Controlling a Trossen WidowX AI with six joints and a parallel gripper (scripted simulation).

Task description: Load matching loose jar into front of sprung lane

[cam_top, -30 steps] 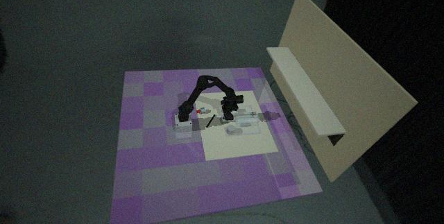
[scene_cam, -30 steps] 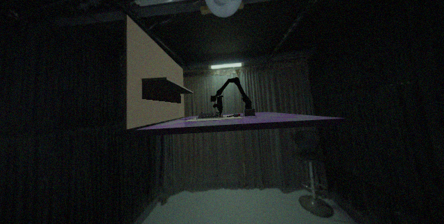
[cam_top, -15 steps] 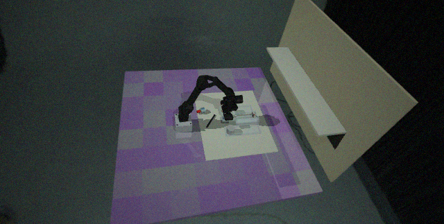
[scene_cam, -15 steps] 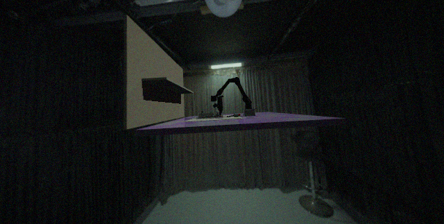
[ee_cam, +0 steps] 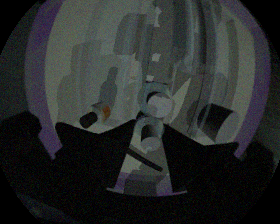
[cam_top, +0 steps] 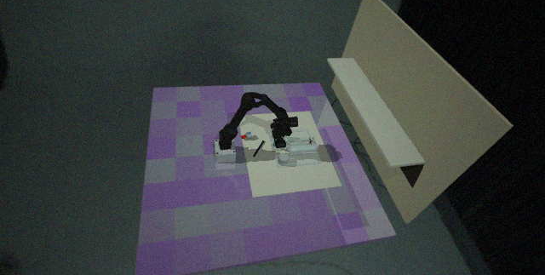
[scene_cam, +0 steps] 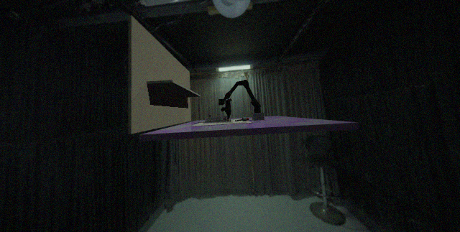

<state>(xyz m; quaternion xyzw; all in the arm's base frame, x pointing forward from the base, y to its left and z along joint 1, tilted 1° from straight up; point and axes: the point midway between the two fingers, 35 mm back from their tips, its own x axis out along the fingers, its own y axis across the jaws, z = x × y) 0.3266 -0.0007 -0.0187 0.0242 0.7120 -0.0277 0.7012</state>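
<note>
Right now my gripper tip is 6 cm short of the cream mat, 3 cm above it and 2 cm to the left of it. The rest, counted from my gripper tip: shelf: 51 cm ahead, 34 cm above, 5 cm to the right; pale pusher-lane fixture: 14 cm ahead, 4 cm to the right, 1 cm below; black stick: 11 cm behind, 2 cm below.
</note>
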